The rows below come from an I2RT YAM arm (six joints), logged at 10 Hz.
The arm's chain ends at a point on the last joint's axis. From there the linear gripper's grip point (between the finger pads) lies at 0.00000 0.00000 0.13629 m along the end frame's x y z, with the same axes.
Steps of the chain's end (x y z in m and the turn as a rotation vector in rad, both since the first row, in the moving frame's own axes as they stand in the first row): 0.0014, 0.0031, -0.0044, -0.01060, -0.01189, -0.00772; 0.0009, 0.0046, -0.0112, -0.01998, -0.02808, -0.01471; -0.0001, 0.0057, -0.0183, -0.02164, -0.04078, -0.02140; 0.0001, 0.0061, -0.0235, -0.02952, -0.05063, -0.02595; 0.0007, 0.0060, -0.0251, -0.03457, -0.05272, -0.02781; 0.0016, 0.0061, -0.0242, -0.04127, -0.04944, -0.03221; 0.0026, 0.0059, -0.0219, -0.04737, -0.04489, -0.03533
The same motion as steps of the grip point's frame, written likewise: -0.0002, 0.0046, -0.0044, -0.01060, -0.01189, -0.00772; -0.0029, 0.0074, -0.0113, -0.01998, -0.02808, -0.01471; -0.0056, 0.0087, -0.0184, -0.02164, -0.04078, -0.02140; -0.0067, 0.0102, -0.0237, -0.02952, -0.05063, -0.02595; -0.0064, 0.0108, -0.0254, -0.03457, -0.05272, -0.02781; -0.0050, 0.0118, -0.0245, -0.04127, -0.04944, -0.03221; -0.0034, 0.0125, -0.0222, -0.04737, -0.04489, -0.03533
